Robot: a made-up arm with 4 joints. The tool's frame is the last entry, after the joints. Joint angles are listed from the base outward. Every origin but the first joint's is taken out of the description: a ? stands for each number. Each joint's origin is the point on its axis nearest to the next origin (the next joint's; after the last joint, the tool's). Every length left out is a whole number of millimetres.
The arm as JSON. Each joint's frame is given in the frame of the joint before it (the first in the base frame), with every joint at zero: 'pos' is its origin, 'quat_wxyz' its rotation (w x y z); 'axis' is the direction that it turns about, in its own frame. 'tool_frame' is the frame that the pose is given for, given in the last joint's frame.
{
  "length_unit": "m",
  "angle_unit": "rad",
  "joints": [
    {
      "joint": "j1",
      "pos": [
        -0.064,
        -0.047,
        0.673
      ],
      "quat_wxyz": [
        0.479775,
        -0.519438,
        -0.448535,
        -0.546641
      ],
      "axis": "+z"
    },
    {
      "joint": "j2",
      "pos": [
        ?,
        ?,
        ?
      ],
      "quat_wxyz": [
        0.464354,
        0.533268,
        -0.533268,
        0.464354
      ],
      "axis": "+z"
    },
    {
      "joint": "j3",
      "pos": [
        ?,
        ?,
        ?
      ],
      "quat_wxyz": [
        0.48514,
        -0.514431,
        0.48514,
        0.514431
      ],
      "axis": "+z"
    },
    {
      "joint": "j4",
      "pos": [
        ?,
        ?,
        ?
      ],
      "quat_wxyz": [
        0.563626,
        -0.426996,
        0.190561,
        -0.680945
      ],
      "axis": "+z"
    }
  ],
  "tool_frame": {
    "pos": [
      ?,
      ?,
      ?
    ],
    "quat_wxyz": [
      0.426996,
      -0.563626,
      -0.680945,
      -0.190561
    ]
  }
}
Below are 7 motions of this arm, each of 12 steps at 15 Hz.
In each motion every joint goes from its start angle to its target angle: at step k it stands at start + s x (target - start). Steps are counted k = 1, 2, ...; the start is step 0. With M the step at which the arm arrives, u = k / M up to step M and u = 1 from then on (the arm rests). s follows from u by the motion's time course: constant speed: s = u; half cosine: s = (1 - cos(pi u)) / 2; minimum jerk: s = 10 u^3 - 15 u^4 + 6 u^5.
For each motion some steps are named. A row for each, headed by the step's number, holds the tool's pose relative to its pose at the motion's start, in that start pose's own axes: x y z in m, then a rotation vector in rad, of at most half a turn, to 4 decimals.
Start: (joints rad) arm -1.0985 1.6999 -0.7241 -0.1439
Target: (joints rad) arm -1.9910 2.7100 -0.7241 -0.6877
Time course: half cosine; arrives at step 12
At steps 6, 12:
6: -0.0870 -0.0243 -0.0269 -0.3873 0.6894 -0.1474
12: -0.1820 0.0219 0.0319 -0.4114 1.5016 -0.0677

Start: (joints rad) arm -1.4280 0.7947 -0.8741 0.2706
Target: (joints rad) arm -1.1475 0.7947 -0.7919 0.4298
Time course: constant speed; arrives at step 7
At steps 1, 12:
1: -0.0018 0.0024 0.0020 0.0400 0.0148 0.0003
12: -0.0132 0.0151 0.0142 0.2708 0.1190 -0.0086

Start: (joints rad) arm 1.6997 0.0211 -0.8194 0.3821
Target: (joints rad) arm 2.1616 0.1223 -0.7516 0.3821
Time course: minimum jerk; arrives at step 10
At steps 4, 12:
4: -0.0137 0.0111 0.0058 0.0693 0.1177 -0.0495
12: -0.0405 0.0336 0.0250 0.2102 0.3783 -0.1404

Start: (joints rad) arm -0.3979 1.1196 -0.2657 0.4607
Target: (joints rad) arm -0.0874 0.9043 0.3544 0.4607
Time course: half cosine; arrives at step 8
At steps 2, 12:
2: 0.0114 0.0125 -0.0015 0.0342 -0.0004 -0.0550
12: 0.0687 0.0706 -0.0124 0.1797 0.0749 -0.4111

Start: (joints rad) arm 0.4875 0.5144 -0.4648 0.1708
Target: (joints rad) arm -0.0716 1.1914 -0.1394 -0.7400
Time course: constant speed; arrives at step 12
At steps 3, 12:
3: 0.0245 -0.0400 -0.0187 -0.3988 0.0130 -0.0350
12: 0.0588 -0.2065 -0.0031 -1.4405 0.3776 -0.3839

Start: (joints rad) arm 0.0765 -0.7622 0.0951 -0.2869
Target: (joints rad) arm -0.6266 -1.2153 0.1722 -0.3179
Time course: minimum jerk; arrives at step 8
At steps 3, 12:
3: -0.0017 0.0248 0.0371 0.0744 -0.1639 0.0886
12: -0.0709 0.0789 0.1183 0.2585 -0.5264 0.4156

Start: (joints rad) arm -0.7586 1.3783 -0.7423 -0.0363
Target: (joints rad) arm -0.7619 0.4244 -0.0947 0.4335
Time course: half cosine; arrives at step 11
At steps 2, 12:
2: 0.0206 0.0077 0.0091 0.0864 -0.0579 -0.0731
12: 0.1800 -0.0055 0.1888 1.2764 -0.5008 -0.8376

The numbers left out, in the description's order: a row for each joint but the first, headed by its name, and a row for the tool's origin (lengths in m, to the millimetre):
j2: 0.04 0.087 0.0
j3: -0.084 0.196 0.0
j4: -0.016 -0.192 0.0
tool: 0.015 0.034 0.0

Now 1 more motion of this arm.
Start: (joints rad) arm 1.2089 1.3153 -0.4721 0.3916
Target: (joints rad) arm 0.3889 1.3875 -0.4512 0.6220
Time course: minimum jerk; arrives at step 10
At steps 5, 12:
5: 0.0312 -0.0361 0.0064 -0.0357 -0.2194 -0.4230
12: 0.0423 -0.0777 0.0209 -0.0721 -0.4692 -0.8299

